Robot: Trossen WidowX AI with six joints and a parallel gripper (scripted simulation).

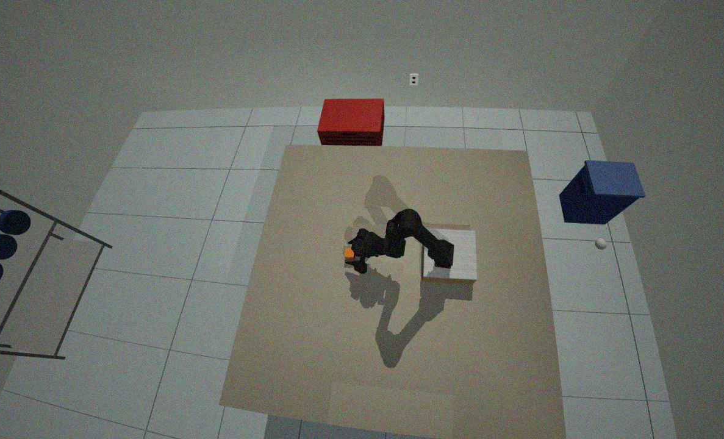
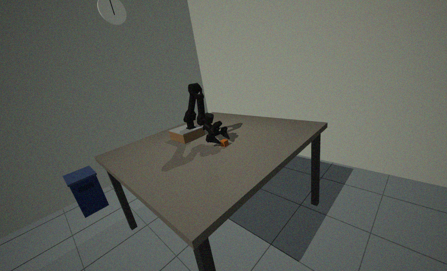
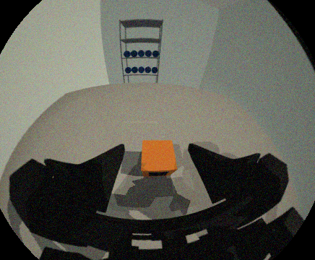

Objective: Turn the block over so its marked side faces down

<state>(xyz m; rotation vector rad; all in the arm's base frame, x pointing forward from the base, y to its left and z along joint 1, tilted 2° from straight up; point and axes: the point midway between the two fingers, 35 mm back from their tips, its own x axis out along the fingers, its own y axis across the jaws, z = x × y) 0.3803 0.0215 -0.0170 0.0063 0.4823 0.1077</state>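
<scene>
My gripper tip is 20 mm past the small orange block and 20 mm above it.
</scene>
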